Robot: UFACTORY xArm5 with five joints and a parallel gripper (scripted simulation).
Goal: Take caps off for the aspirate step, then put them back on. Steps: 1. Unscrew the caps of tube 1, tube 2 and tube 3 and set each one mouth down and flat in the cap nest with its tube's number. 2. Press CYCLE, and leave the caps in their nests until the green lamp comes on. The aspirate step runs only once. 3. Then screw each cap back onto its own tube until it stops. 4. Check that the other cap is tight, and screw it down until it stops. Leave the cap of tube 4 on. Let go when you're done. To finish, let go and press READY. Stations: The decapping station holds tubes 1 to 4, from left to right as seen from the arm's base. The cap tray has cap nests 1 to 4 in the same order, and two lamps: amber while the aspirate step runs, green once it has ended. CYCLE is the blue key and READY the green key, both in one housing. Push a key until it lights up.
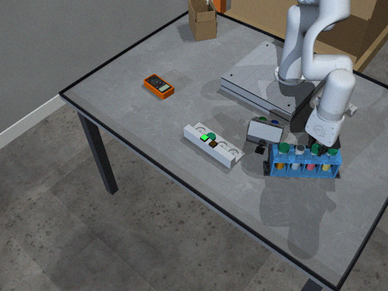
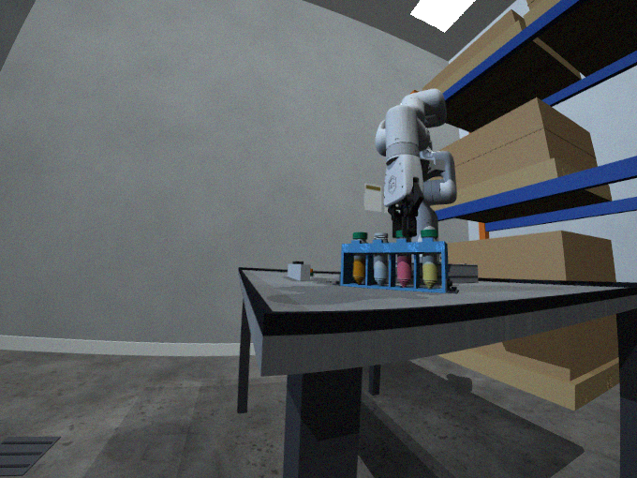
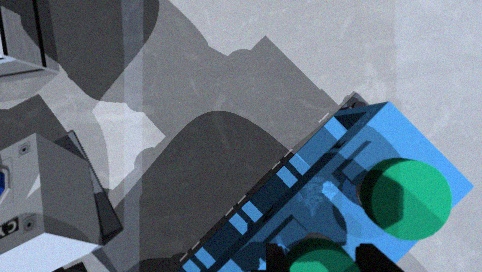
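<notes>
The threaded neck lies 3 cm ahead of my hand, 4 cm to the right of it and 1 cm below it. From my hand the other things lie so: green key (5 cm behind, 23 cm to the right, 6 cm below); then blue key (6 cm behind, 18 cm to the right, 6 cm below); then key housing (4 cm behind, 21 cm to the right, 8 cm below).
</notes>
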